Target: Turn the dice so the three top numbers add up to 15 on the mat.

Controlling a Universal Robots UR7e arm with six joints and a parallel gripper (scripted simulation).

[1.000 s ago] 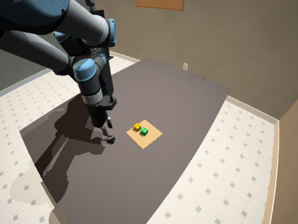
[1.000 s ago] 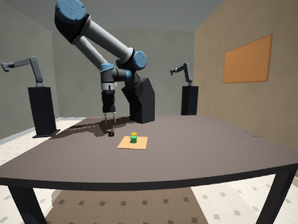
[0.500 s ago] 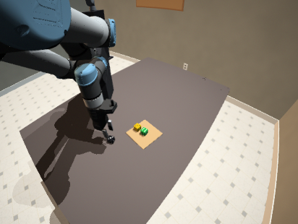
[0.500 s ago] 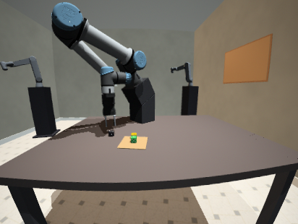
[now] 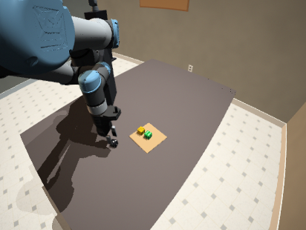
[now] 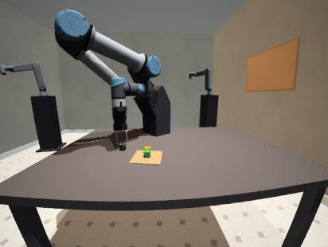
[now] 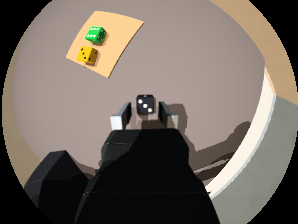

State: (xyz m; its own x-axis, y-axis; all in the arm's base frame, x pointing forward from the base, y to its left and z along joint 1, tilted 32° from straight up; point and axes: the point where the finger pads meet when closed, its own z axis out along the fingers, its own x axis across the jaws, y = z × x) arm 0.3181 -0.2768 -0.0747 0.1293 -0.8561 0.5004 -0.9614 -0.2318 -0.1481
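The black die is 5 cm below my hand. From my hand the other things lie so: yellow die (9 cm ahead, 13 cm to the left, 4 cm below); green die (13 cm ahead, 12 cm to the left, 4 cm below); tan mat (13 cm ahead, 12 cm to the left, 6 cm below).
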